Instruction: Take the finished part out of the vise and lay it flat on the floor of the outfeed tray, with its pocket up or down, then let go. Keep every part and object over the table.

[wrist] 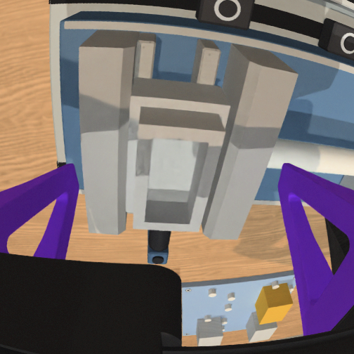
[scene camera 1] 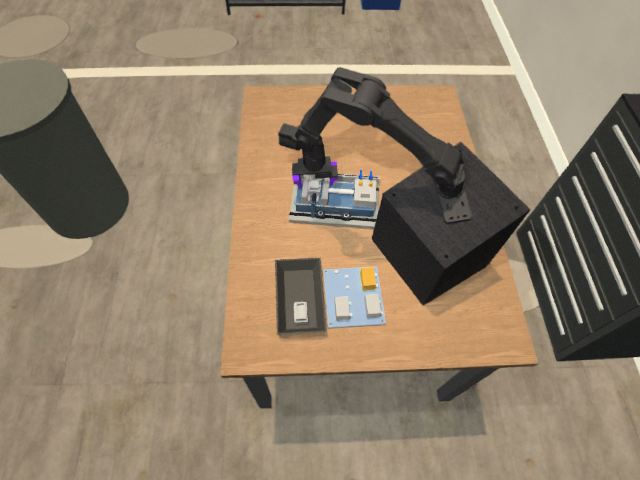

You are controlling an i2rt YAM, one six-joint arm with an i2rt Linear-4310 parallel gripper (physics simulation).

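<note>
The light grey finished part sits between the two grey jaws of the vise, with its rectangular pocket up. My gripper is open, its purple fingers wide apart, one outside each jaw. Neither finger touches the part in the wrist view. The dark outfeed tray lies toward the front left of the table in scene camera 1. Another light grey part lies on its floor near the front end. The tray does not show in the wrist view.
A blue board right of the tray bears two grey blocks and an orange block. A grey block with blue pegs stands on the machine bed. A dark rod shows beyond the part. The black arm pedestal stands at right.
</note>
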